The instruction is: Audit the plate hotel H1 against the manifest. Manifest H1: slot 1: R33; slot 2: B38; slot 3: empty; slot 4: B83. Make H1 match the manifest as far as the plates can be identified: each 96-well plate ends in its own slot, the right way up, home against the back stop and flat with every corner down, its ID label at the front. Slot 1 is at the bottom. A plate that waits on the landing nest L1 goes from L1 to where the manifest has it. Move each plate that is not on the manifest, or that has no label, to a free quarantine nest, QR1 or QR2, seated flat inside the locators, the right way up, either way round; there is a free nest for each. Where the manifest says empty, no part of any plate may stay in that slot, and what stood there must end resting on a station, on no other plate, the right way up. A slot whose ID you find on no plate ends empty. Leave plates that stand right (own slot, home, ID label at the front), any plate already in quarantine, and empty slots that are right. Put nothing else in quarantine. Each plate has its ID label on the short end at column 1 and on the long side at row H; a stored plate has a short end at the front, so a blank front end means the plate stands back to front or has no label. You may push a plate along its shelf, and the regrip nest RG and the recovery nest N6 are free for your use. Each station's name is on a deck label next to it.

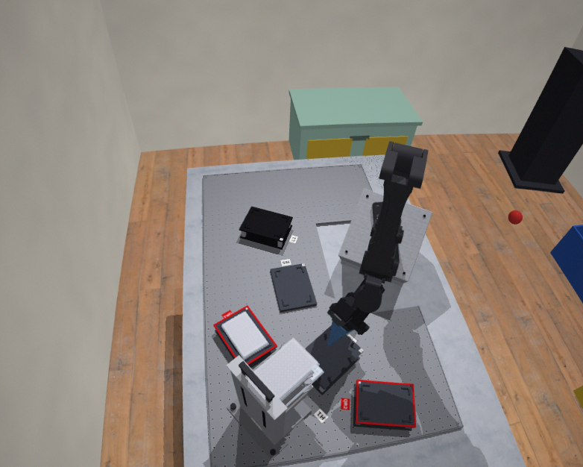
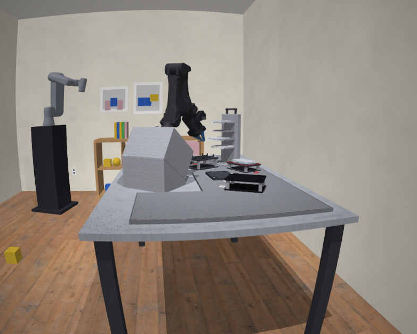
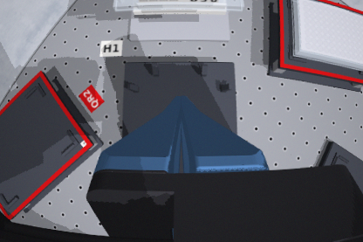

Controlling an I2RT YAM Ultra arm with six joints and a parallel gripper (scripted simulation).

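The regrip nest RG lies 10 mm behind my hand, 10 mm to the right of it and 110 mm below it. The rest, counted from my hand: H1 deck label: 150 mm to the left, 160 mm below; RG label: 80 mm behind, 90 mm to the right, 160 mm below; white 96-well plate: 110 mm ahead, 120 mm to the left, 50 mm below.
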